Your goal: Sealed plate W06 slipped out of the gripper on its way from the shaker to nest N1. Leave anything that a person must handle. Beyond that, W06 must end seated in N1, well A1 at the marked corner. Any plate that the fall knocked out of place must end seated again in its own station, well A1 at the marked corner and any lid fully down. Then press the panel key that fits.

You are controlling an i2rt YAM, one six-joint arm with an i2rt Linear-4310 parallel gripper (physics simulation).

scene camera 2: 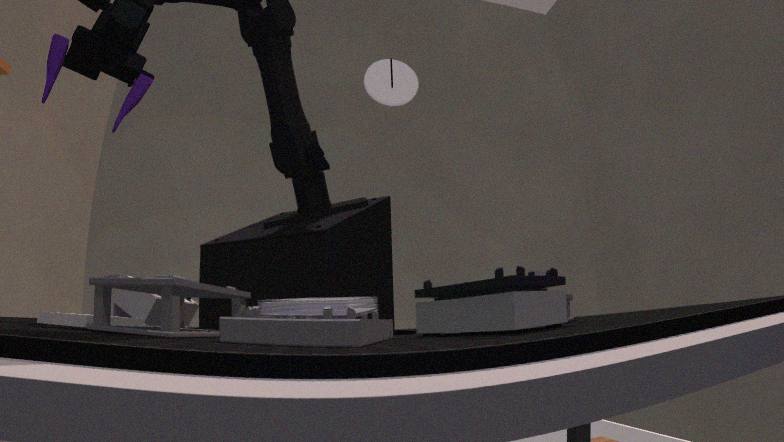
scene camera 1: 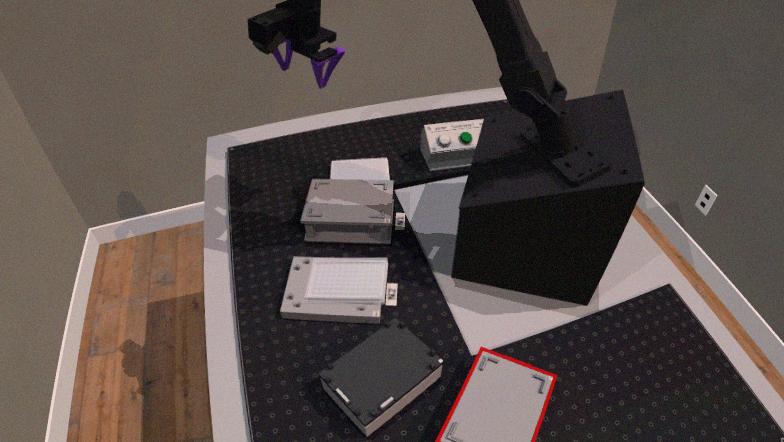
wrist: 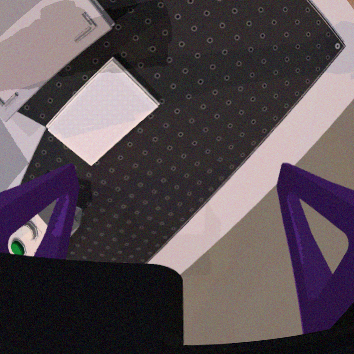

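Pixels of known places: gripper, fingertip midpoint: (scene camera 2: 79, 116) (scene camera 1: 303, 78) (wrist: 177, 174); arm's base, origin of the base link: (scene camera 2: 316, 214) (scene camera 1: 563, 150).
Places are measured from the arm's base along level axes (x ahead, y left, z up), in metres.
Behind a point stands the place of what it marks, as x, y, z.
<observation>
My gripper (scene camera 1: 303, 78) {0.375, -0.298, 0.026} (scene camera 2: 78, 116) {0.375, -0.298, 0.026} (wrist: 177, 174) {0.375, -0.298, 0.026} is open and empty, high above the table's far edge. A white plate (scene camera 1: 359, 167) {0.280, -0.302, -0.208} (scene camera 2: 63, 318) {0.343, -0.300, -0.214} (wrist: 102, 112) {0.289, -0.292, -0.208} lies flat on the mat behind nest N1 (scene camera 1: 348, 208) {0.331, -0.133, -0.168} (scene camera 2: 170, 282) {0.421, -0.127, -0.173} (wrist: 45, 60) {0.320, -0.200, -0.168}; no readable label shows. N1 is a raised stand with bare corner brackets on top. A clear-white plate (scene camera 1: 345, 278) {0.364, 0.017, -0.180} (scene camera 2: 315, 306) {0.426, 0.009, -0.190} sits on nest N2 (scene camera 1: 329, 314) {0.401, 0.066, -0.202} (scene camera 2: 285, 330) {0.463, -0.014, -0.211}, toward its right side, and looks slightly tilted in scene camera 2. The panel (scene camera 1: 451, 159) {0.073, -0.285, -0.214} has a white key (scene camera 1: 443, 140) {0.097, -0.280, -0.155} and a green key (scene camera 1: 465, 137) {0.046, -0.280, -0.154} (wrist: 17, 247) {0.052, -0.282, -0.153}.
A dark-topped block (scene camera 1: 384, 362) {0.340, 0.189, -0.168} (scene camera 2: 488, 311) {0.404, 0.171, -0.199} with corner pegs stands in front of N2. A grey, red-bordered platform (scene camera 1: 502, 400) {0.198, 0.285, -0.182} with corner brackets lies to its right. The black arm pedestal (scene camera 1: 538, 236) {0.070, 0.085, -0.093} (scene camera 2: 296, 269) {0.152, -0.026, -0.124} stands right of the nests and partly hides the panel.
</observation>
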